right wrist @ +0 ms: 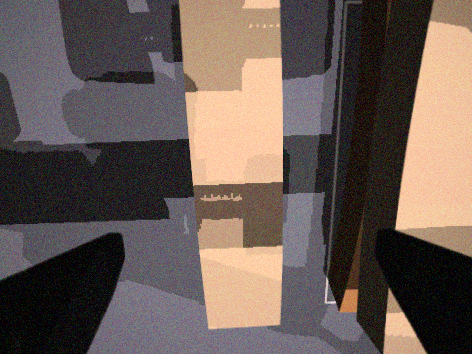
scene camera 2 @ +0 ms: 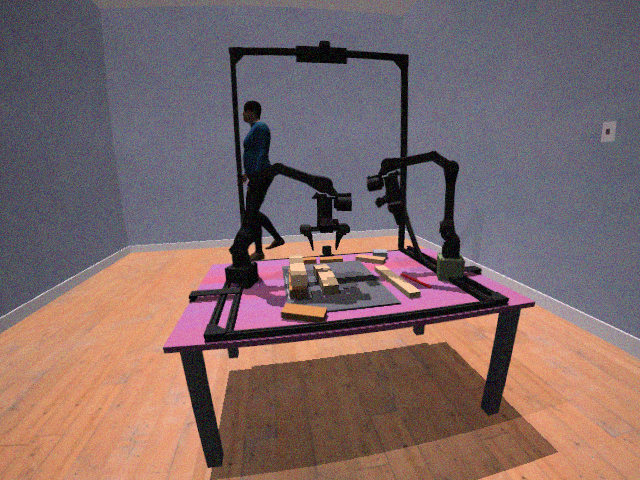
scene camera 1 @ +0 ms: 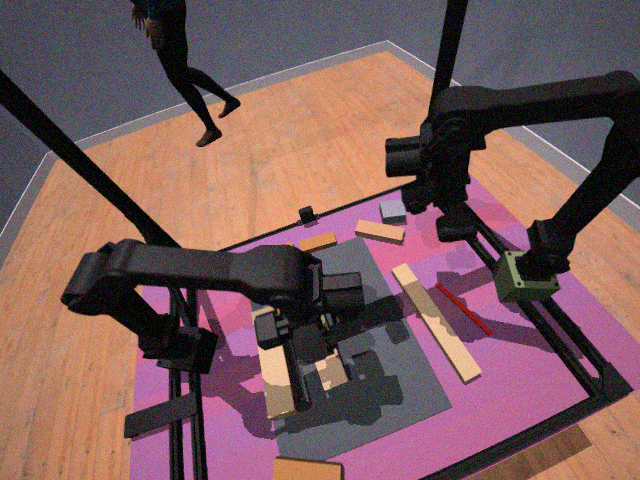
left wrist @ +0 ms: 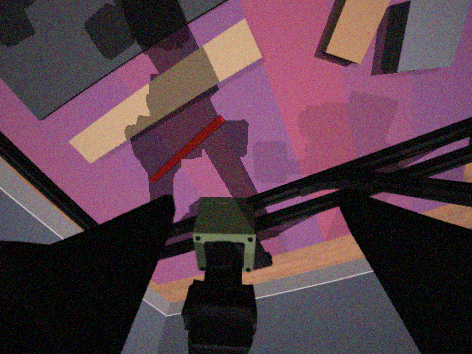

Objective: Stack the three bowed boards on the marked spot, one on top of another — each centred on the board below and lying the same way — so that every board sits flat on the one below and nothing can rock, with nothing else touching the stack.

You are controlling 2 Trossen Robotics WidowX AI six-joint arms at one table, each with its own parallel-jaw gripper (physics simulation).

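Frame: origin at the left arm's base, x left, y ahead, z down, level; metres.
Seen in the pictures: left gripper, between the fingertips: (scene camera 2: 398, 223) (left wrist: 257, 201); right gripper, between the fingertips: (right wrist: 250, 243) (scene camera 2: 324, 250); left arm's base, origin of its link: (scene camera 2: 450, 256) (scene camera 1: 531, 268) (left wrist: 224, 254); right arm's base, origin of its link: (scene camera 2: 241, 265) (scene camera 1: 179, 346).
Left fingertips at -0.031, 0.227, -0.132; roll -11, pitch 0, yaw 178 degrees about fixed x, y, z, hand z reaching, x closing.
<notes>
Offsets run from my left fingertips to a thing's top centre, as dx, dy, dz. "pt": to the spot under its first point. Level surfaces: height alone.
One pale board {+0.281, +0.370, +0.115} (scene camera 1: 275, 366) (scene camera 2: 297, 263) (right wrist: 435, 125) lies raised at the left of the dark mat, with orange showing under it. A thin white outline {pt +0.124, +0.414, +0.218} (right wrist: 331, 302) runs beside it. A second pale board {+0.211, +0.279, +0.168} (scene camera 1: 333, 369) (scene camera 2: 327, 280) (right wrist: 235, 290) lies on the mat to its right, partly hidden by the right arm in scene camera 1. A third board (scene camera 1: 460, 351) (scene camera 2: 408, 289) (left wrist: 230, 50) lies right of the mat. My right gripper (scene camera 2: 324, 249) (right wrist: 250, 243) is open and empty, above the second board. My left gripper (left wrist: 257, 201) is open and empty, high at the right.
A red rod {+0.101, -0.080, +0.219} (scene camera 1: 463, 308) (left wrist: 187, 149) lies right of the third board. A tan block {-0.134, +0.132, +0.202} (scene camera 1: 379, 231) (left wrist: 357, 30), a grey block {-0.210, +0.090, +0.189} (scene camera 1: 392, 211) (left wrist: 435, 37) and an orange block {-0.086, +0.326, +0.204} (scene camera 1: 317, 241) lie at the back. Another orange block {+0.490, +0.275, +0.194} (scene camera 1: 307, 469) (scene camera 2: 303, 312) lies before the mat {dz +0.219} (scene camera 1: 423, 397).
</notes>
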